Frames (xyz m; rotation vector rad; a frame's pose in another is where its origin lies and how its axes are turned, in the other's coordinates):
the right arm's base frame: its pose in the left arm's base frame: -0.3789 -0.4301 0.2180 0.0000 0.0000 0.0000
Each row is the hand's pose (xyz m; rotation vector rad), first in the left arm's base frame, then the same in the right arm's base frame.
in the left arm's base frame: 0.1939 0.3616 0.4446 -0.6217 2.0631 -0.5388
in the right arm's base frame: 0.5728 0.7917 0.2266 -0.6217 2.0631 -0.5388
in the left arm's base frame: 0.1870 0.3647 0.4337 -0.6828 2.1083 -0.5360
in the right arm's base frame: 0.5659 0.7948 0.2157 -0.6828 2.1083 -0.5360
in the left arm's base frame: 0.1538 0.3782 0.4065 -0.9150 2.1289 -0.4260
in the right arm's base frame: 0.5327 0.8083 0.1885 -0.9150 2.1289 -0.4260
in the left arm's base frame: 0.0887 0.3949 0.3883 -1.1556 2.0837 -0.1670
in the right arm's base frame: 0.4676 0.8250 0.1703 -1.1556 2.0837 -0.1670
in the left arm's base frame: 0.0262 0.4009 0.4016 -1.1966 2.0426 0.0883
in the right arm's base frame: 0.4051 0.8310 0.1836 -1.1966 2.0426 0.0883
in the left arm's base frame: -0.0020 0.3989 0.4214 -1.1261 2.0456 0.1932
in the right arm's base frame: 0.3769 0.8290 0.2034 -1.1261 2.0456 0.1932
